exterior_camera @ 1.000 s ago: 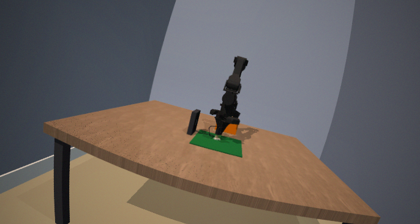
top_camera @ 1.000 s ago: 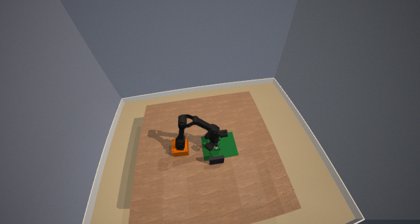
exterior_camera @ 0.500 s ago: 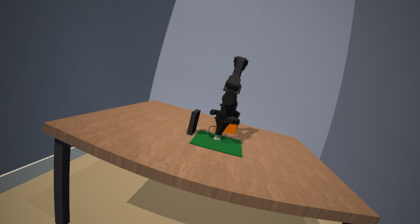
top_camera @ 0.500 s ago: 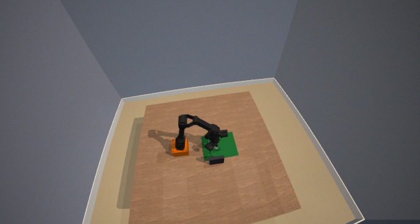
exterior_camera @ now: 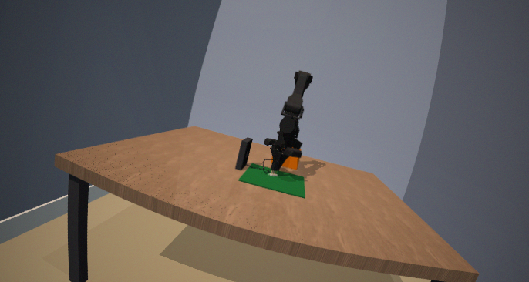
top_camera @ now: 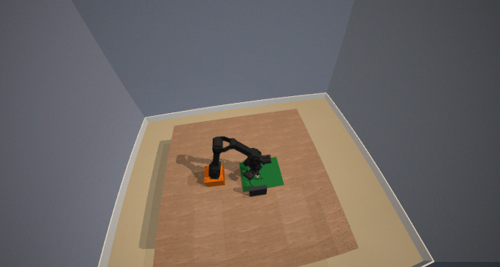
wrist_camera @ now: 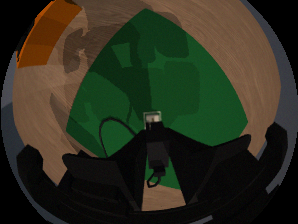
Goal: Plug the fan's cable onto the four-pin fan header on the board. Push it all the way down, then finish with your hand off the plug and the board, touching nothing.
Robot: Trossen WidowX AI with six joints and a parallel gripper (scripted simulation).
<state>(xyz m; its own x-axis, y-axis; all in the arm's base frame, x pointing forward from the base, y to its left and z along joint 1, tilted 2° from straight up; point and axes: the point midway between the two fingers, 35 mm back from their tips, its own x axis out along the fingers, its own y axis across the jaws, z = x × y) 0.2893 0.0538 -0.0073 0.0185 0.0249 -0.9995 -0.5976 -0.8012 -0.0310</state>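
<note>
Right now the black plug is 10 mm ahead of my gripper tip, 10 mm to the right of it and 10 mm above it. Also, from my gripper tip: green board: 40 mm ahead, 10 mm to the left, 50 mm below; then header: 10 mm ahead, 10 mm to the right, 40 mm below; then fan: 20 mm ahead, 140 mm to the right, 20 mm above.
</note>
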